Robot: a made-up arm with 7 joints.
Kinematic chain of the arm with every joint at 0, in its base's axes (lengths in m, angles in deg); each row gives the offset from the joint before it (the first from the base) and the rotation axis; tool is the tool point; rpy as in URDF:
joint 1: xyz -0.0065 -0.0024 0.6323 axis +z
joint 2: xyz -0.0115 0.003 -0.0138 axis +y
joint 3: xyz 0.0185 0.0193 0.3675 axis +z
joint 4: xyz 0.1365 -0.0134 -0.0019 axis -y
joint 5: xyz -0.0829 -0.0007 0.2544 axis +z
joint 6: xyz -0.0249 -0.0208 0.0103 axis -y
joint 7: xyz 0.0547 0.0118 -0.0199 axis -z
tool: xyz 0.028 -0.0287 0.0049 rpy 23 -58.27 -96.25
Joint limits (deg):
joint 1: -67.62..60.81
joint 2: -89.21..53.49
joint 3: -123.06..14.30
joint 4: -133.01..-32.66
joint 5: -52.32..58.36
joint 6: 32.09..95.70
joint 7: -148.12..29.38
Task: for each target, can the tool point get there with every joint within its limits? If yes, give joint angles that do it. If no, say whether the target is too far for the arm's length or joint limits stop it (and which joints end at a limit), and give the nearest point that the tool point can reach.
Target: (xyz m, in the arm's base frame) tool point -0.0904 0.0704 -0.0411
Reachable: no: joint limits stop it (at a limit: joint 1, joint 2, joint 3, joint 4, joint 5, joint 6) | nearest point -0.3447 0.1032 0.3548 | short by 0.472 m
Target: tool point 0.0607 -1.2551 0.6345
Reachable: no: too far | nearest point -0.0260 -0.7574 0.6369 | short by 0.505 m
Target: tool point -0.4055 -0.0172 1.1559
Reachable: yes | joints -11.39 -75.38 -12.39 -69.31 12.80 41.56 -23.59
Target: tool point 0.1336 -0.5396 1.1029
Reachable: yes | joints -46.54 21.04 -43.27 -60.15 -35.49 88.91 -31.66
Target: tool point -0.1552 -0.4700 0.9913
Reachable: yes | joints 0.89 -20.46 -93.85 -100.39 10.63 89.70 -105.34
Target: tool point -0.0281 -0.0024 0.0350
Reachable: no: joint limits stop it (at a limit: joint 2, joint 3, joint 4, joint 6) | nearest point -0.3519 -0.0024 0.3618 | short by 0.460 m
